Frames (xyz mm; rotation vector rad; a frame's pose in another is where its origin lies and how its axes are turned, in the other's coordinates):
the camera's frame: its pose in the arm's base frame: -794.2 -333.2 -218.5 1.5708 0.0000 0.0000
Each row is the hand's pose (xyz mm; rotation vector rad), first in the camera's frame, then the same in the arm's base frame.
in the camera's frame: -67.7 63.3 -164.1 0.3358 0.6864 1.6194
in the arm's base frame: -861.9 -169.1 -155.2 1.4211 -0.7489 1.8508
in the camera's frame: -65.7 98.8 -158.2 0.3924 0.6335 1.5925
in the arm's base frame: -859.9 -175.0 -119.7 1.4979 -0.7771 1.8038
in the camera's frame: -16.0 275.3 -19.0 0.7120 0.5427 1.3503
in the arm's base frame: -810.2 -314.2 56.8 1.9278 -0.6907 1.6190
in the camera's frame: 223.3 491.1 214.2 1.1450 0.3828 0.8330
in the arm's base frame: -570.9 -547.4 272.6 2.5624 -0.4160 1.1235
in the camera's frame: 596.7 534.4 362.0 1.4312 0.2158 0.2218
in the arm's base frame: -197.5 -695.2 315.9 2.9833 -0.0058 0.4266
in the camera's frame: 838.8 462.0 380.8 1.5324 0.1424 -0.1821
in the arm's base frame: 44.6 -714.0 243.5 3.0925 0.3221 -0.0394
